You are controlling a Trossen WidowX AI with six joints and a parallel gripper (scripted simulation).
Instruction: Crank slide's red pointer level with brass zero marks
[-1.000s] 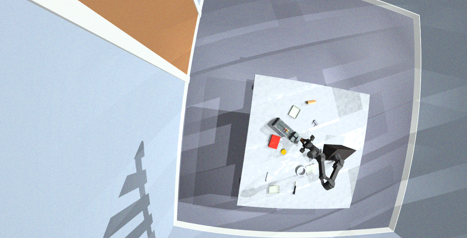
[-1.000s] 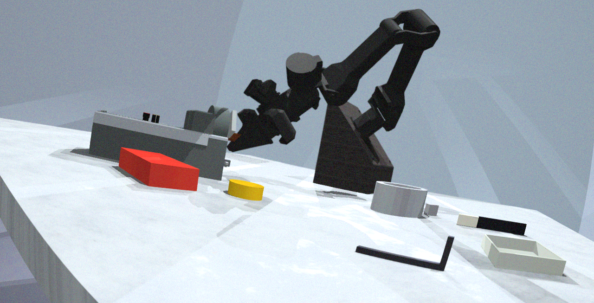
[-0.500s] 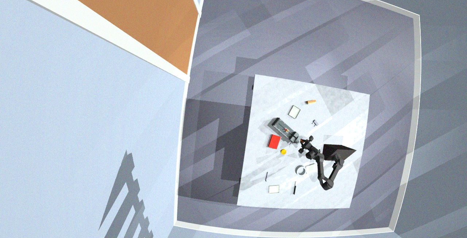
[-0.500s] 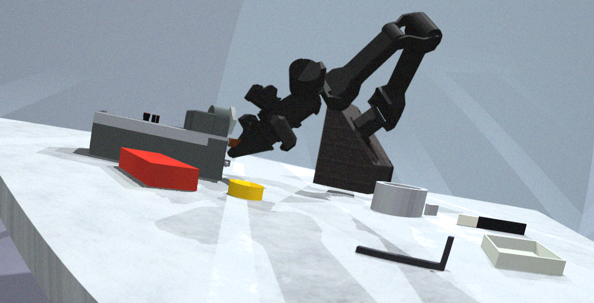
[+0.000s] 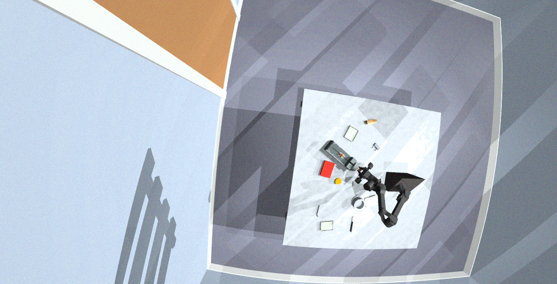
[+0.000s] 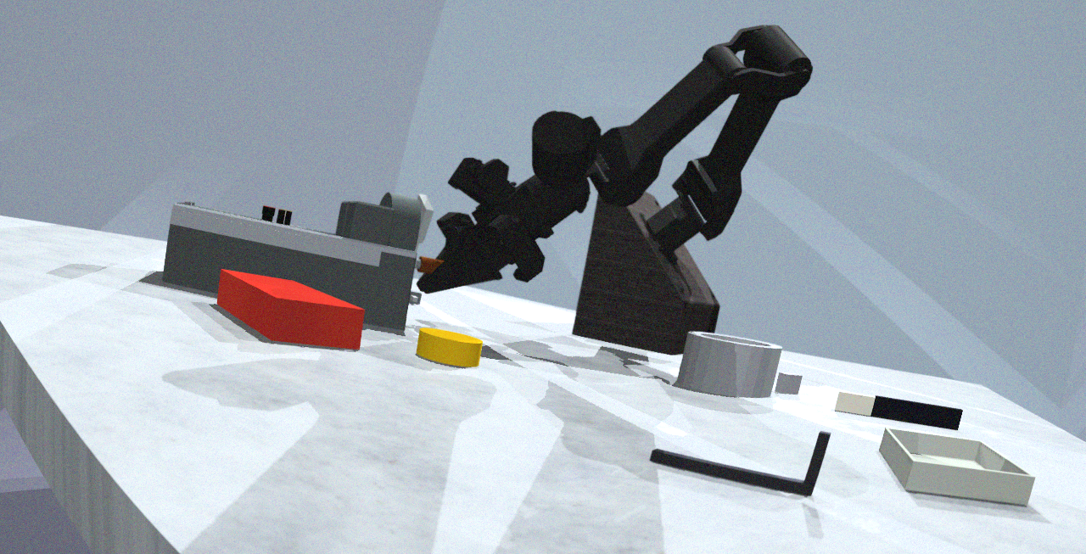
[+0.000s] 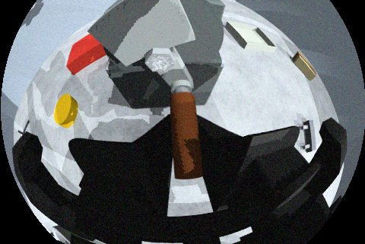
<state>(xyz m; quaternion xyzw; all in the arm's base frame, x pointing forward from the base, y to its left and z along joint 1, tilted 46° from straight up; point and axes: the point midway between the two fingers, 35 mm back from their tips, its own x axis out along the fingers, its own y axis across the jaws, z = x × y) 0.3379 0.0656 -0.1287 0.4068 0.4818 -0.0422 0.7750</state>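
Now: gripper tip 2 cm past the brown handle, 1 cm to the right of it and 2 cm below it. From my gripper tip the other things lie so: yellow disc: 10 cm ahead, 15 cm to the left, 3 cm below; then red pointer: 17 cm ahead, 7 cm to the right, 4 cm above; then black L-shaped bar: 20 cm ahead, 44 cm to the left, 3 cm below.
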